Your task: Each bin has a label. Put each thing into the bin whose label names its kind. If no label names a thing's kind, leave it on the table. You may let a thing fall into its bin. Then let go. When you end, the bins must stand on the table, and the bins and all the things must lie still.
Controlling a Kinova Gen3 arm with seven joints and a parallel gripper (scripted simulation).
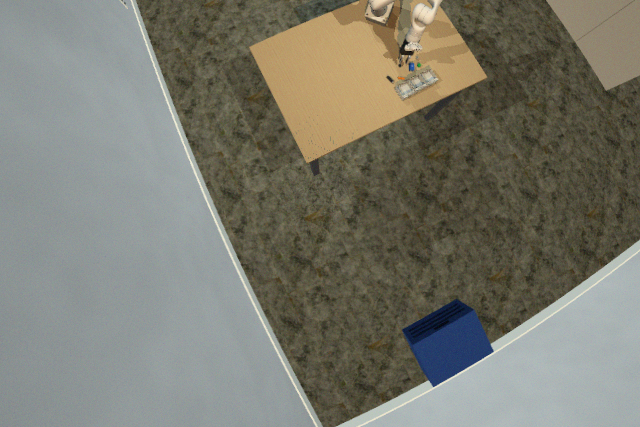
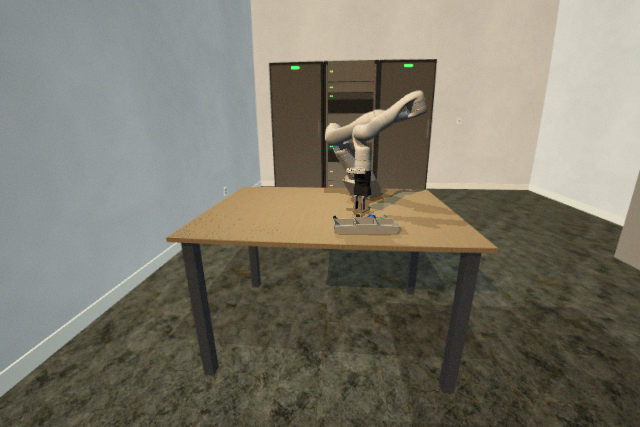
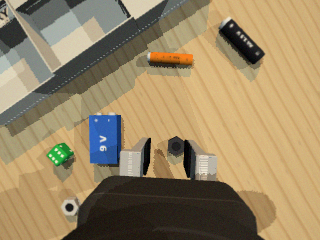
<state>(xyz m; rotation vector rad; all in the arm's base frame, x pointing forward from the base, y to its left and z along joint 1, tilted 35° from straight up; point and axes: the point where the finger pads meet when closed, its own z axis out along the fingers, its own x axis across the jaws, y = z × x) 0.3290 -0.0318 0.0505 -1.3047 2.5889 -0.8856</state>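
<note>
Now: the black part 50 mm below my hand, 10 mm to the right of it and 10 mm behind it. Also, from my hand: blue 9V battery (50 mm below, 50 mm ahead, 40 mm to the left); then orange battery (70 mm ahead, 60 mm to the right, 50 mm below); then green die (90 mm to the left, 60 mm ahead, 50 mm below).
</note>
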